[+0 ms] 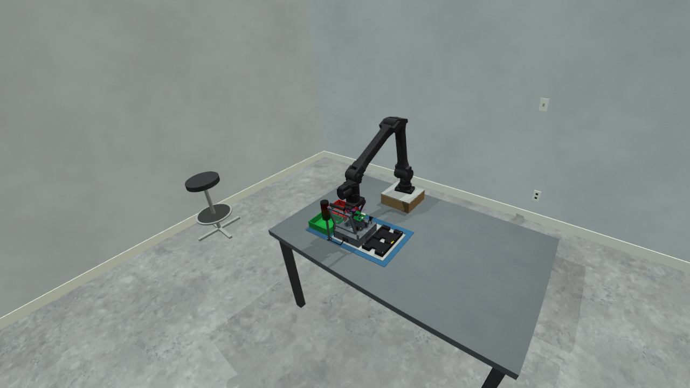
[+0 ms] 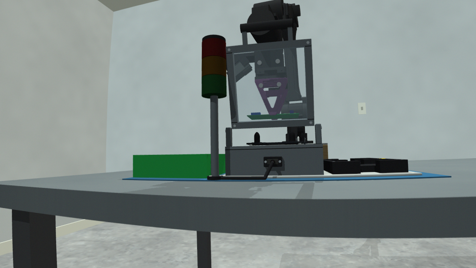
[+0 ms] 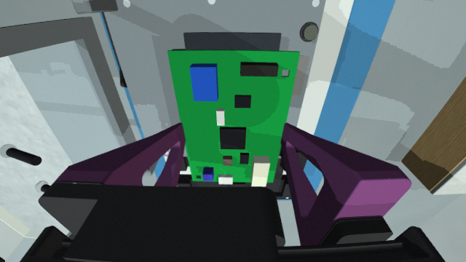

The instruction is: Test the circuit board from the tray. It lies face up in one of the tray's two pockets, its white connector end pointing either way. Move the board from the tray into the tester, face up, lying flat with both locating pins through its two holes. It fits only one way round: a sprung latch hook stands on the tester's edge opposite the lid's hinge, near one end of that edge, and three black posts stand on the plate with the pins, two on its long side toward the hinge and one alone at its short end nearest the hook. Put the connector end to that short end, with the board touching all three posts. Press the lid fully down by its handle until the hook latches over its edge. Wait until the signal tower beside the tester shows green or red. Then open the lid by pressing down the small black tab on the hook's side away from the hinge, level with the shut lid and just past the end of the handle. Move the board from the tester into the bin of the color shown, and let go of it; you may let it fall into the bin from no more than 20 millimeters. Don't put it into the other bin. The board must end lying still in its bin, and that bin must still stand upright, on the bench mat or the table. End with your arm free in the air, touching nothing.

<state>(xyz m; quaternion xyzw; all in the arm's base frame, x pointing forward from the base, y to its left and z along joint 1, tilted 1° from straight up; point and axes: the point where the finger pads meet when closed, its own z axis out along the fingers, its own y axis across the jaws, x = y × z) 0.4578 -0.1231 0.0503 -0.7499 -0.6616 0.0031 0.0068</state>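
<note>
Now: hand right at the green circuit board. Round my hand: black tester plate (10 mm ahead, 10 mm to the left, 60 mm below); black latch hook (50 mm behind, 70 mm to the left, 40 mm below); clear lid (120 mm ahead, 10 mm to the right, 50 mm above).
</note>
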